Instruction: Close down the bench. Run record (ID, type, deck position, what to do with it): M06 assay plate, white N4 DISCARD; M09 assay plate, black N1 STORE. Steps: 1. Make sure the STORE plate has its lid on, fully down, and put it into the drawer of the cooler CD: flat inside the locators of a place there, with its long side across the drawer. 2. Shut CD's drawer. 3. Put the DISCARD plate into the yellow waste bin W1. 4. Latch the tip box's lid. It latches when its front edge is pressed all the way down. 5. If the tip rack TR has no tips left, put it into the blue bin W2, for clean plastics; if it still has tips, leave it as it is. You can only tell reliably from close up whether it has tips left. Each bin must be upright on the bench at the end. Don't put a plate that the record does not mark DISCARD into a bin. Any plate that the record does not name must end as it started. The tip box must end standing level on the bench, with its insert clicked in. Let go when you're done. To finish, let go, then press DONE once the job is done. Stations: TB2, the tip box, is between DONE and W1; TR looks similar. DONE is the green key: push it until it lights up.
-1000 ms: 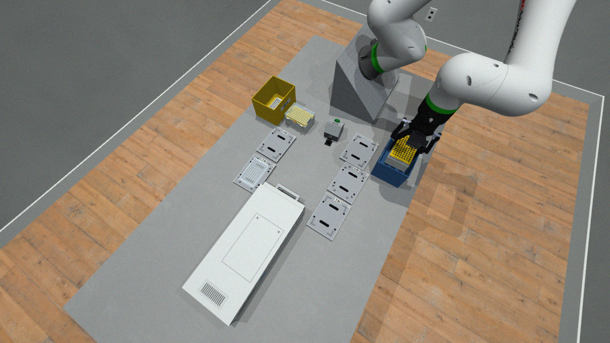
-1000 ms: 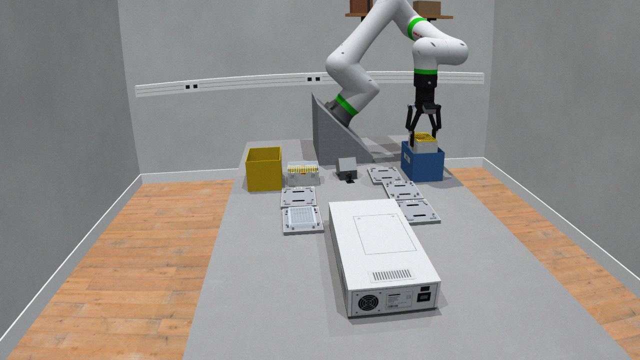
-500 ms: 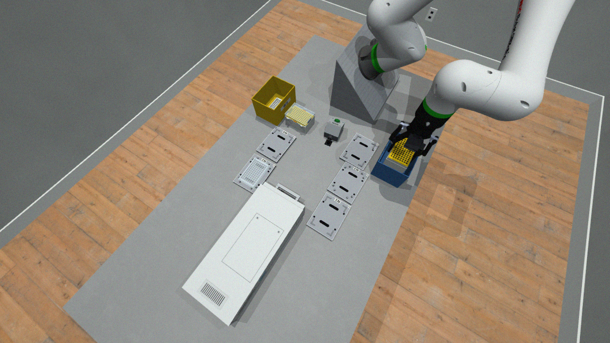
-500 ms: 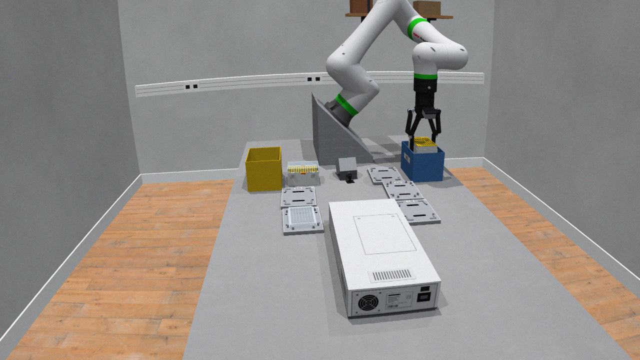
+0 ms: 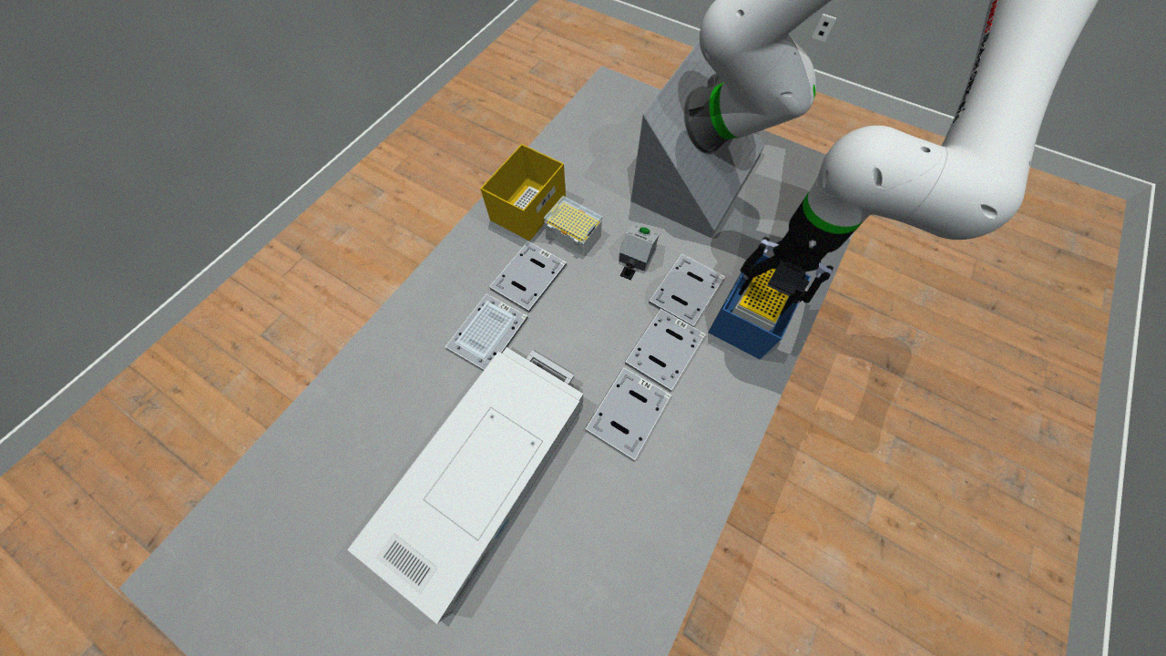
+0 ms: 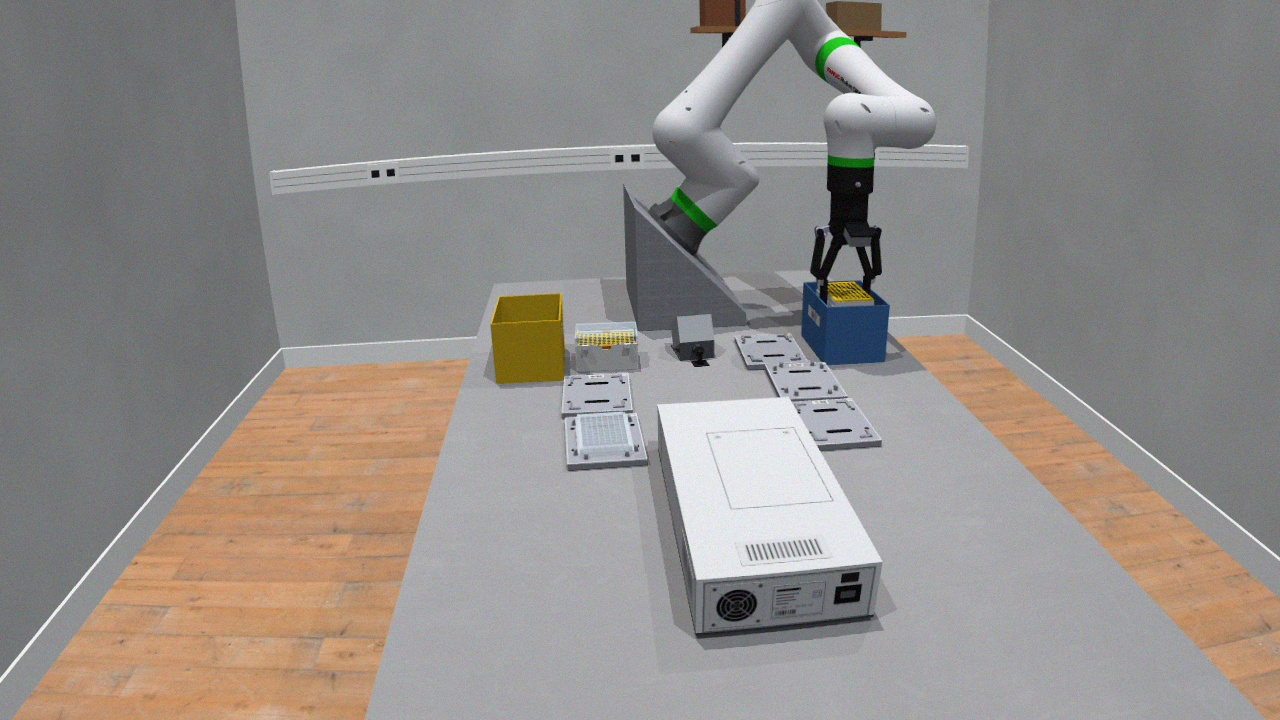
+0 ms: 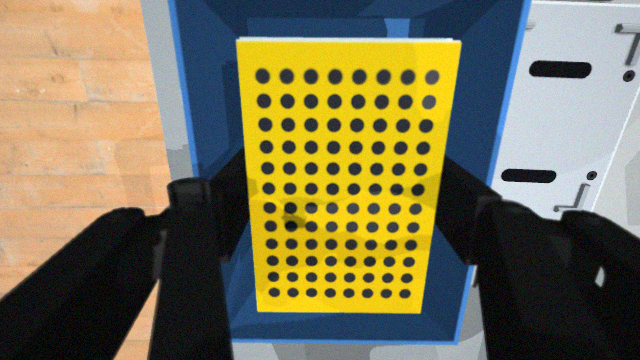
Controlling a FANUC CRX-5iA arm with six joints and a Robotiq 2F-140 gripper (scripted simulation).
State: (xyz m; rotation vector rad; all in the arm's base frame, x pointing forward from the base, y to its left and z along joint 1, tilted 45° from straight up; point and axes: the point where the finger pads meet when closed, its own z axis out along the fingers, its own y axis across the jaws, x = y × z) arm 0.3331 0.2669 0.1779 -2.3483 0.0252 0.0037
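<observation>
Right now the tip rack TR is 10 mm to the right of my hand, 10 mm below it and 10 mm behind it. Also, from my hand: blue bin W2: 70 mm below; then green DONE key: 320 mm to the right, 50 mm below, 50 mm behind; then nest N1: 350 mm ahead, 140 mm to the right, 110 mm below.
</observation>
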